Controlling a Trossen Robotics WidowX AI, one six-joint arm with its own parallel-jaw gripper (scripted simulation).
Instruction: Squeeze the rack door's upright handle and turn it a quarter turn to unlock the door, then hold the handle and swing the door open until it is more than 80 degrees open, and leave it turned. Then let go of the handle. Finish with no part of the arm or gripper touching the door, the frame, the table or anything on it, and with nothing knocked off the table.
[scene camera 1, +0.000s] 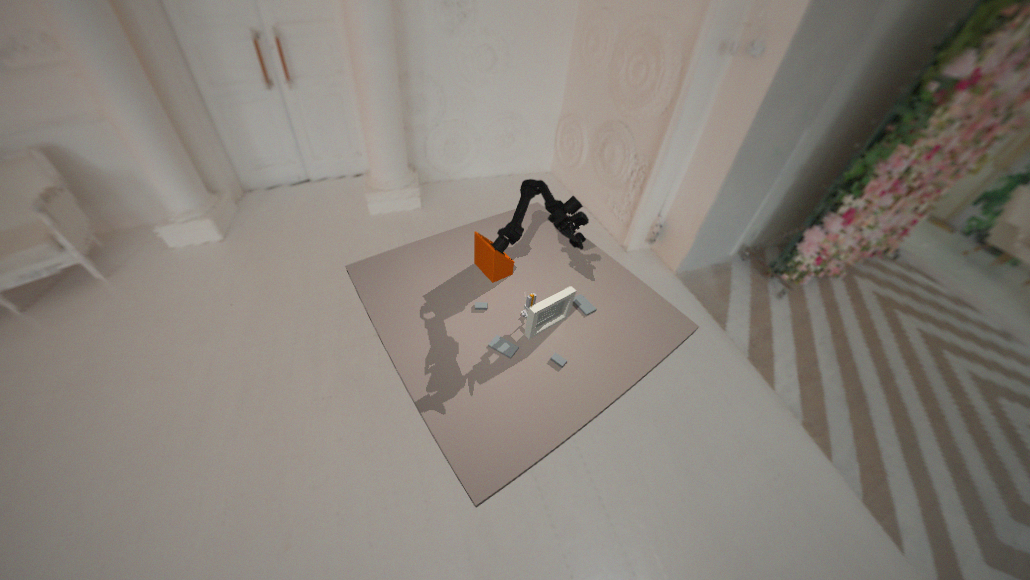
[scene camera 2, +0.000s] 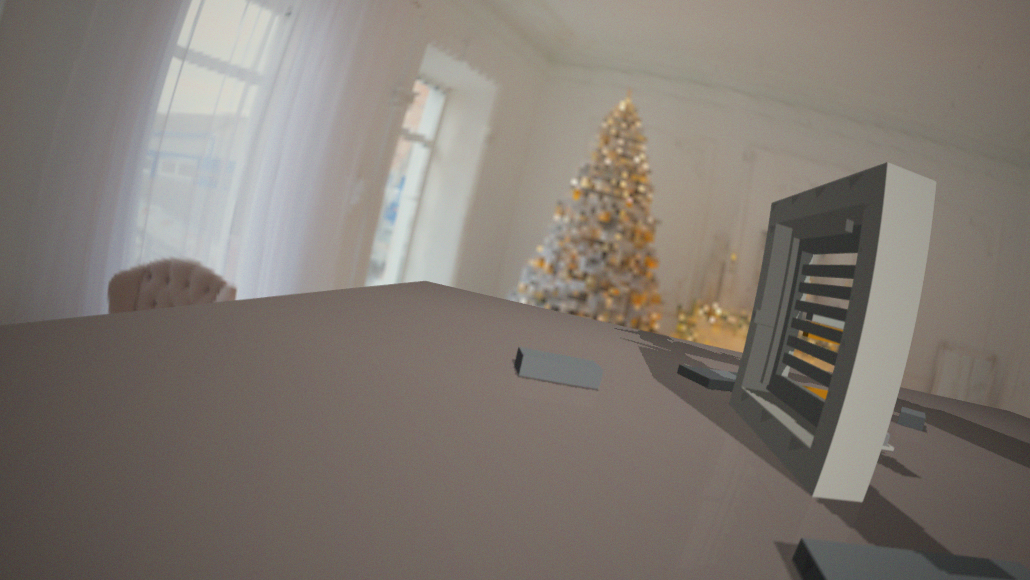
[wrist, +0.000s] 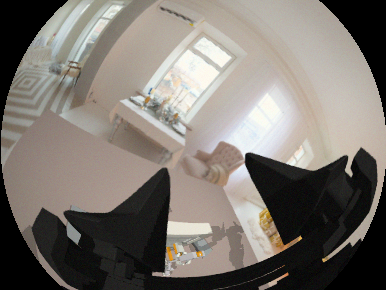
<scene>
The gripper (scene camera 1: 579, 245) is open and holds nothing. Also in view: a rack door (scene camera 2: 807, 401).
The gripper is seen too in the wrist view (wrist: 207, 165).
</scene>
